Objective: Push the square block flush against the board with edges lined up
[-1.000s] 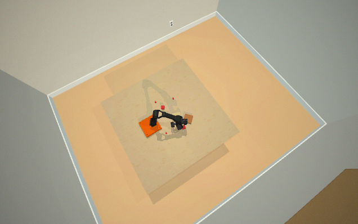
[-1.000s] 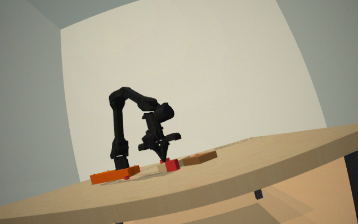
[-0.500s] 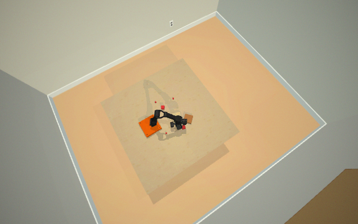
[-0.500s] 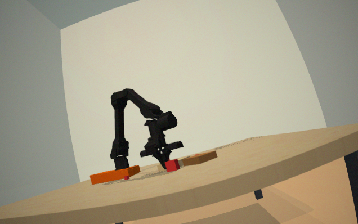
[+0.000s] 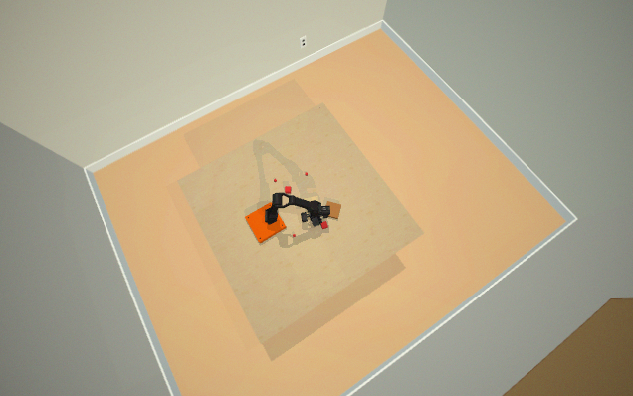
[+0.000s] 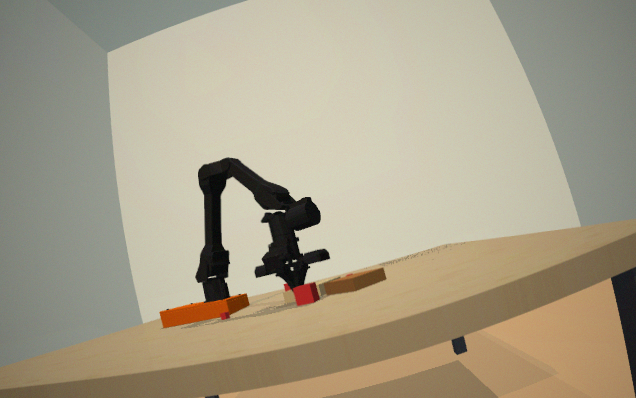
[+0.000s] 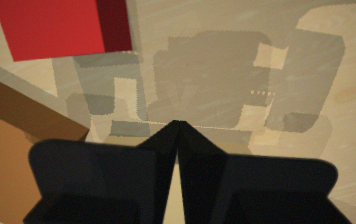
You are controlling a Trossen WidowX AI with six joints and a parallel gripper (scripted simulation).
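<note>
Now: the pale board 30 mm ahead of my gripper tip, 80 mm to the left of it and 10 mm above it. The rest, counted from my gripper tip: brown square block 140 mm ahead, 10 mm to the right, 10 mm above.
</note>
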